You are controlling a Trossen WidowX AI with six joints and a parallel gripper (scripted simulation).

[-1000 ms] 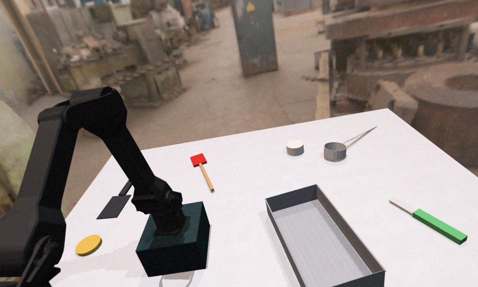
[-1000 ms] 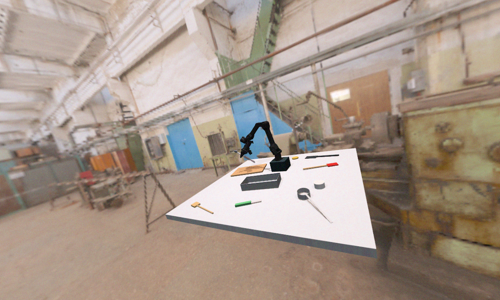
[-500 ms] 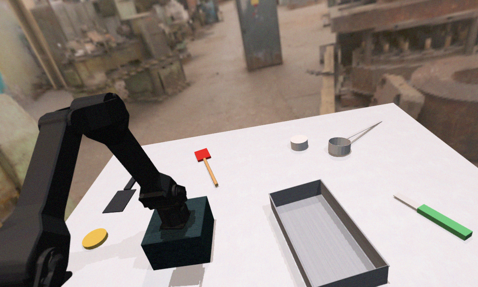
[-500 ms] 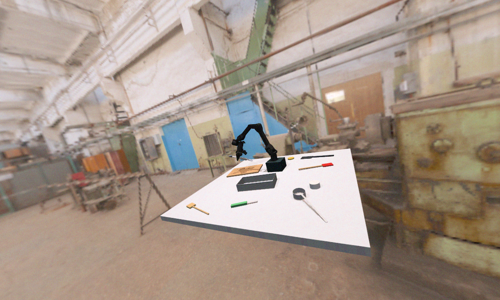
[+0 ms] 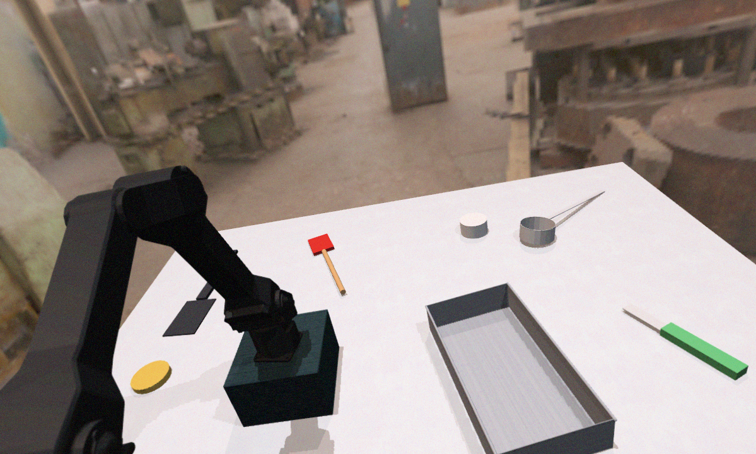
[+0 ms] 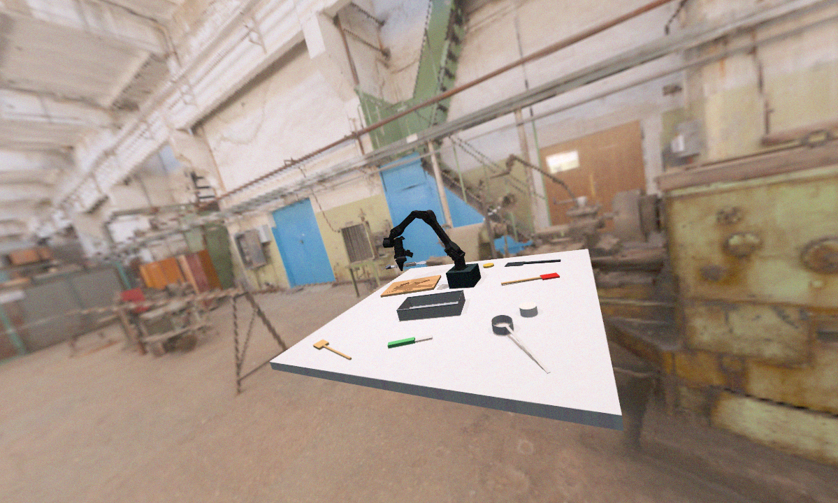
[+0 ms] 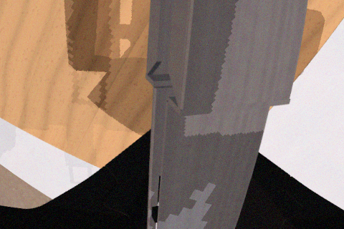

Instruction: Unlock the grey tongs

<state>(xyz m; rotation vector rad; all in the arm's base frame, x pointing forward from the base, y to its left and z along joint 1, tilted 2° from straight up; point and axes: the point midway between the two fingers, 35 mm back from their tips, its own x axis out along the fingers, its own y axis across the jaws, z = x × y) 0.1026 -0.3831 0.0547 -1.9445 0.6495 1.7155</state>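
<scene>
Now: gripper tip 120 mm above the wooden board, 40 mm past it and 20 mm to the right of it. The rest, counted from my gripper tip: yellow disc: 410 mm behind, 400 mm to the left, 120 mm below; black spatula: 650 mm to the left, 440 mm behind, 120 mm below; grey roasting tin: 410 mm to the left, 250 mm ahead, 100 mm below.
</scene>
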